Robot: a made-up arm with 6 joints.
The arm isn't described. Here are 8 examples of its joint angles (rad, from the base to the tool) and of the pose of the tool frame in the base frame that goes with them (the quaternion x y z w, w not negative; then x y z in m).
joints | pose
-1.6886 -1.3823 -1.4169 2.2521 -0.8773 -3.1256 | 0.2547 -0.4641 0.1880 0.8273 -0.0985 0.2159 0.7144
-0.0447 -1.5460 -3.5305 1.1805 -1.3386 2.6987 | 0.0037 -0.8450 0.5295 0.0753 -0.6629 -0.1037 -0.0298
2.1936 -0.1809 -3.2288 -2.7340 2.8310 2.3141 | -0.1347 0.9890 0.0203 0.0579 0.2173 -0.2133 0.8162
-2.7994 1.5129 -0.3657 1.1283 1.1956 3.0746 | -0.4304 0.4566 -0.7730 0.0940 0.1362 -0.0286 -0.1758
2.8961 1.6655 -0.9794 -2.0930 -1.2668 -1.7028 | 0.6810 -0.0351 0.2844 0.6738 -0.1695 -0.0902 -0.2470
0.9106 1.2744 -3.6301 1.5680 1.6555 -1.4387 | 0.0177 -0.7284 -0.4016 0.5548 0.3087 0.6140 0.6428
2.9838 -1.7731 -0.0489 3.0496 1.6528 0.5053 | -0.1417 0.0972 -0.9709 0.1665 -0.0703 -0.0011 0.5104
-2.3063 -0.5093 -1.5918 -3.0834 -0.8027 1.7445 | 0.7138 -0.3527 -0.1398 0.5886 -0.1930 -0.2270 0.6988
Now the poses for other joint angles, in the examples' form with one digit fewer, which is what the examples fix.
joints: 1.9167 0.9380 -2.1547 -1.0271 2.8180 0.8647
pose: 0.631 0.121 0.324 0.694 -0.122 0.674 0.236
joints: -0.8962 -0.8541 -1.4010 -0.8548 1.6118 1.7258
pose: 0.080 -0.872 0.419 0.239 0.027 -0.189 0.804
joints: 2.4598 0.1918 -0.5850 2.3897 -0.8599 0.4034
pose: -0.929 0.213 -0.243 0.183 -0.158 0.268 0.102
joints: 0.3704 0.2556 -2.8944 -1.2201 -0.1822 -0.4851
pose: 0.039 0.229 0.777 0.585 0.238 0.212 1.045
